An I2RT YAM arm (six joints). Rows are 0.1 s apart.
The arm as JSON. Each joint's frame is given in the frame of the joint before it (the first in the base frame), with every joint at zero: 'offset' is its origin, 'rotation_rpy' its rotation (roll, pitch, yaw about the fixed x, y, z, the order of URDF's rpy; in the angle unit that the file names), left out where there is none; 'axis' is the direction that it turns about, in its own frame. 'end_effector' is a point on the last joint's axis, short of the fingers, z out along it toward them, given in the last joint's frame.
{
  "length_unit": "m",
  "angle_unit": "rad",
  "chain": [
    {
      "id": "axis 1",
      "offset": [
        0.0,
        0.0,
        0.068
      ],
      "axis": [
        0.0,
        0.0,
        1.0
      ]
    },
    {
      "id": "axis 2",
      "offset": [
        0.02,
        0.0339,
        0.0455
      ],
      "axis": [
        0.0,
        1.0,
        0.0
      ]
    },
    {
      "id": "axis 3",
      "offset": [
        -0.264,
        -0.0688,
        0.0
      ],
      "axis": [
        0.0,
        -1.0,
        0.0
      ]
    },
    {
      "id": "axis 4",
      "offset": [
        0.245,
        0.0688,
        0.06
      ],
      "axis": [
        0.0,
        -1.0,
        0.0
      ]
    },
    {
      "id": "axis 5",
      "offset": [
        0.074,
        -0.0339,
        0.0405
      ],
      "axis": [
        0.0,
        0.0,
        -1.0
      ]
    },
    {
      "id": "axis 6",
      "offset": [
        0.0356,
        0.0,
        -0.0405
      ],
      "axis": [
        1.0,
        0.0,
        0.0
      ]
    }
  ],
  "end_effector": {
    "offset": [
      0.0,
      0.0,
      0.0
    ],
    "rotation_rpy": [
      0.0,
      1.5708,
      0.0
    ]
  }
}
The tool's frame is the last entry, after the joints.
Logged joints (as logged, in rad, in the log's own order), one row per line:
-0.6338, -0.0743, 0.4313, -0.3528, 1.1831, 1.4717
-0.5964, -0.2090, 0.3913, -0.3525, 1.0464, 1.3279
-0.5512, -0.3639, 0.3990, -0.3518, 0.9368, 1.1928
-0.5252, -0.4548, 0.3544, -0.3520, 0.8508, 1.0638
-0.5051, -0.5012, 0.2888, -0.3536, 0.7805, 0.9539
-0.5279, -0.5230, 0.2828, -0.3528, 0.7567, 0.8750
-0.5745, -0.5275, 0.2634, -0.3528, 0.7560, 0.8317
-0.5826, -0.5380, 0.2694, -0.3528, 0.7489, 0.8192
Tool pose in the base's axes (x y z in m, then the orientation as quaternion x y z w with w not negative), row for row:
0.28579, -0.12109, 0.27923, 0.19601, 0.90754, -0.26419, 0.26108
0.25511, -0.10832, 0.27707, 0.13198, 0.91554, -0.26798, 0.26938
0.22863, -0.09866, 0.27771, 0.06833, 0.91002, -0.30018, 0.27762
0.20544, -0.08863, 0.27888, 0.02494, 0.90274, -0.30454, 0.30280
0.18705, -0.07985, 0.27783, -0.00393, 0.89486, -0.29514, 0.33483
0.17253, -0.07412, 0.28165, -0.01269, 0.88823, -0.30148, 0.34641
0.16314, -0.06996, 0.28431, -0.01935, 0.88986, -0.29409, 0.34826
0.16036, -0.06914, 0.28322, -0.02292, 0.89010, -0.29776, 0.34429
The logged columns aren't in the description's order. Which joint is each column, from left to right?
Columns, left to right: axis 4, axis 6, axis 5, axis 1, axis 3, axis 2.
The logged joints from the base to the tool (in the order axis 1, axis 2, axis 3, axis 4, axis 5, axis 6), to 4 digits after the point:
-0.3528, 1.4717, 1.1831, -0.6338, 0.4313, -0.0743
-0.3525, 1.3279, 1.0464, -0.5964, 0.3913, -0.2090
-0.3518, 1.1928, 0.9368, -0.5512, 0.3990, -0.3639
-0.3520, 1.0638, 0.8508, -0.5252, 0.3544, -0.4548
-0.3536, 0.9539, 0.7805, -0.5051, 0.2888, -0.5012
-0.3528, 0.8750, 0.7567, -0.5279, 0.2828, -0.5230
-0.3528, 0.8317, 0.7560, -0.5745, 0.2634, -0.5275
-0.3528, 0.8192, 0.7489, -0.5826, 0.2694, -0.5380

